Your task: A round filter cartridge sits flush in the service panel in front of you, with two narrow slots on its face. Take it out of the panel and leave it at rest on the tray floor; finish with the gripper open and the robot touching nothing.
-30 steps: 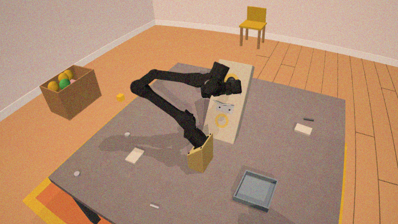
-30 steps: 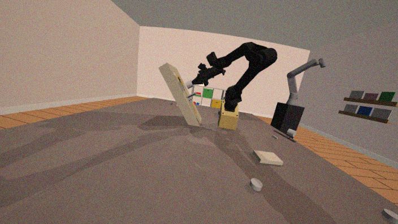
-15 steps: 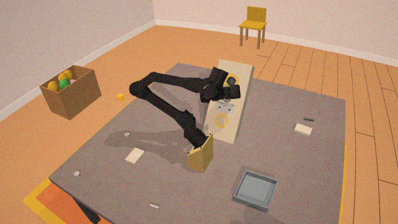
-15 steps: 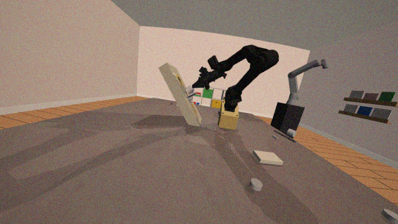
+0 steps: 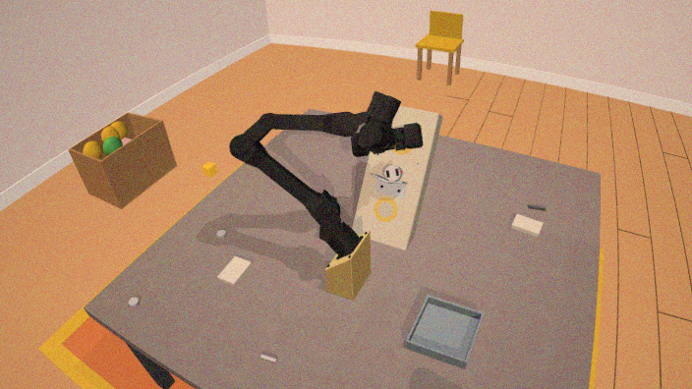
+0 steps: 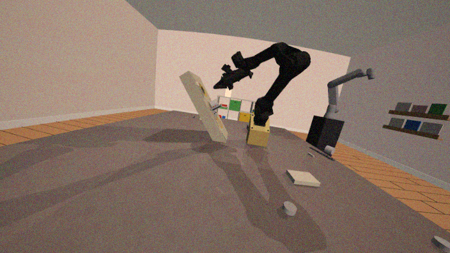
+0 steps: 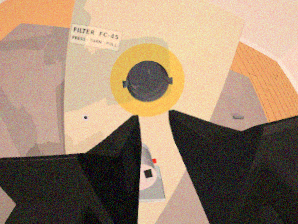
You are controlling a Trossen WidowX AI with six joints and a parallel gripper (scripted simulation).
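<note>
The round filter cartridge lies 2 cm behind my gripper tip and 9 cm below it. From my gripper tip the other things lie so: grey tray: 35 cm behind, 28 cm to the right, 27 cm below; then service panel: 2 cm ahead, 11 cm below; then dark pin: 24 cm ahead, 42 cm to the right, 27 cm below.
</note>
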